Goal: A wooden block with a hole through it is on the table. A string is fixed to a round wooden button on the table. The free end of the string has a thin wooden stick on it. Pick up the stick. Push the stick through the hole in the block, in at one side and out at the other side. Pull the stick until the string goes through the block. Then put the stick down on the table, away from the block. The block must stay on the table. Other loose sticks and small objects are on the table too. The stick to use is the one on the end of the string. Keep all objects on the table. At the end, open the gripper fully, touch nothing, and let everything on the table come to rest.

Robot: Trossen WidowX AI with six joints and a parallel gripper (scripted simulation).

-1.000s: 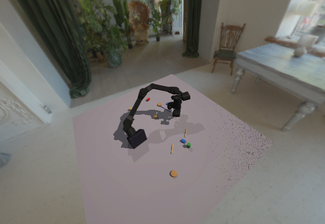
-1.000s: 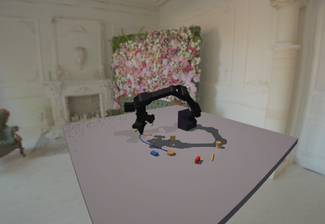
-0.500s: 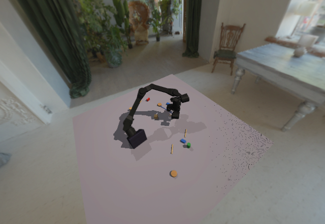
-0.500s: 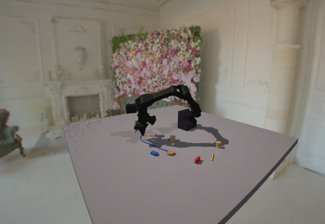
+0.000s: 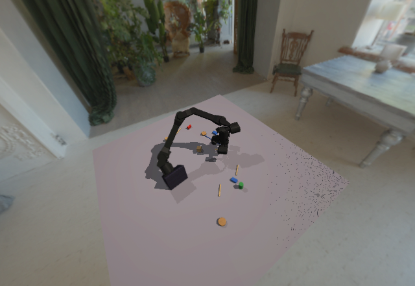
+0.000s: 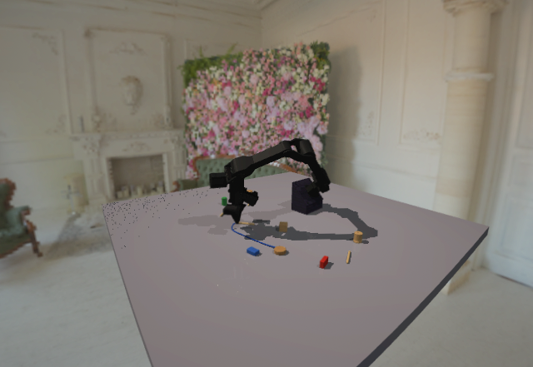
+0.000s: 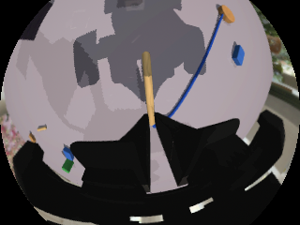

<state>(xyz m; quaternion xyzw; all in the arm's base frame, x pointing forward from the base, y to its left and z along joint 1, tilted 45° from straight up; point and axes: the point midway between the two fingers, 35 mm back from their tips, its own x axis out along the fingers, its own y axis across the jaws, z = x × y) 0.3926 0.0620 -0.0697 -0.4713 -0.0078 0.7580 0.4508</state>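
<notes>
Now: gripper tip 140 mm past the wooden block and 120 mm to the right of it. The rest, counted from my gripper tip: red block (390 mm to the left, 90 mm behind, 10 mm below); then green cylinder (270 mm to the right, 80 mm behind); then blue piece (200 mm to the left, 50 mm ahead, 10 mm below).
</notes>
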